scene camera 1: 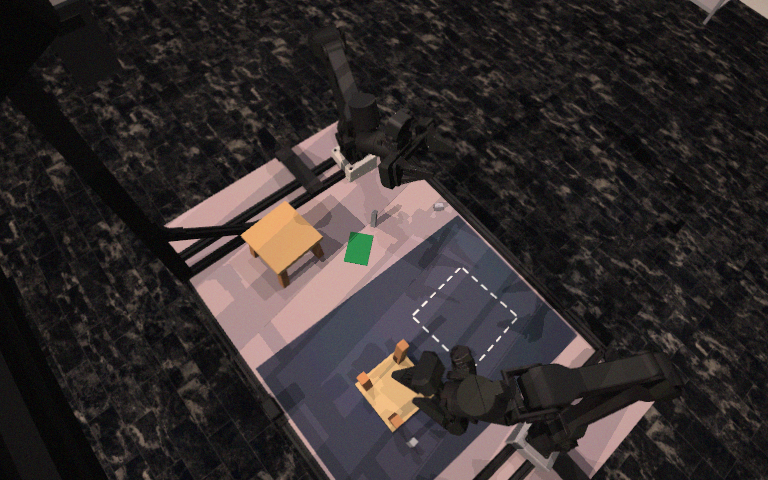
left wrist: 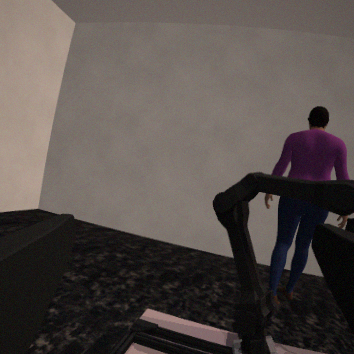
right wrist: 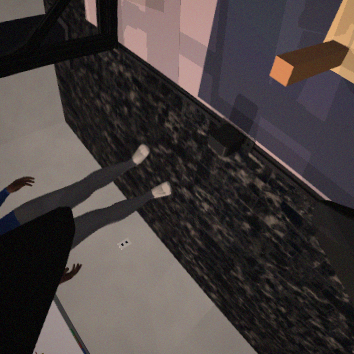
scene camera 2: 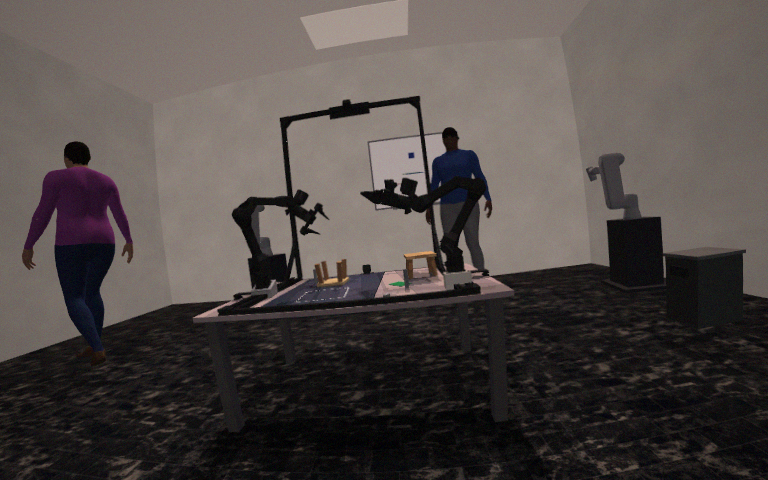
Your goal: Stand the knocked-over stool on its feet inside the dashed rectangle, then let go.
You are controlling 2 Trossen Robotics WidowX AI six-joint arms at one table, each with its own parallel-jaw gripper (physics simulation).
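Observation:
The knocked-over stool lies upside down, seat on the dark mat and legs up. It is outside the dashed rectangle, to its lower left in scene camera 1. My right gripper is open and empty, above the stool in scene camera 2. In scene camera 1 it covers part of the seat and the right-hand leg, and its arm covers the rectangle's lower corner. My left gripper is open and empty, high above the table, away from the stool.
A second stool stands on its feet on the pink tabletop. Near it are a green sheet and a small grey post. A small light block lies by the overturned stool. A black gantry frame rises behind the table.

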